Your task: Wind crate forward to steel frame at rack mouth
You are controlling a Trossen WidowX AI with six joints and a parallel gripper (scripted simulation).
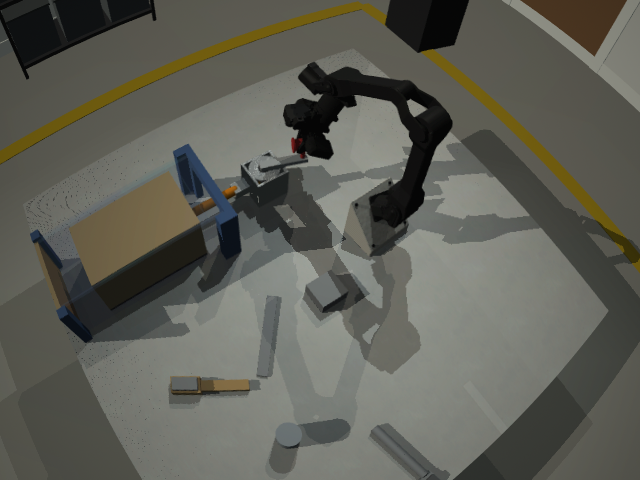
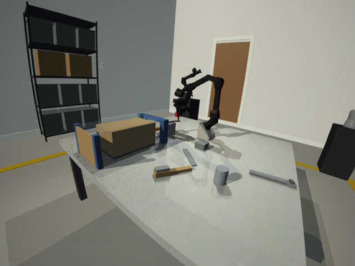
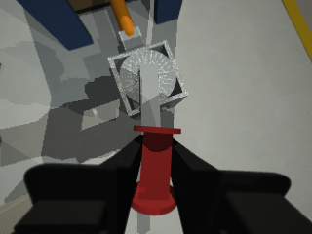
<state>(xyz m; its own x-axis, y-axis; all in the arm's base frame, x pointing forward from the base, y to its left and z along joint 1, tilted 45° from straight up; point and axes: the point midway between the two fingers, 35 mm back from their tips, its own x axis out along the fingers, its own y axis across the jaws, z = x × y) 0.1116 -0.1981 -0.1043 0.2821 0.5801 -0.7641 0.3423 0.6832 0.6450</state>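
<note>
Right now the winch handle is 30 mm below my gripper tip and 20 mm ahead of it. Round my gripper tip: red knob (10 mm to the left, 10 mm behind); grey winch (100 mm below, 70 mm ahead, 30 mm to the right); blue frame (240 mm ahead, 20 mm below).
</note>
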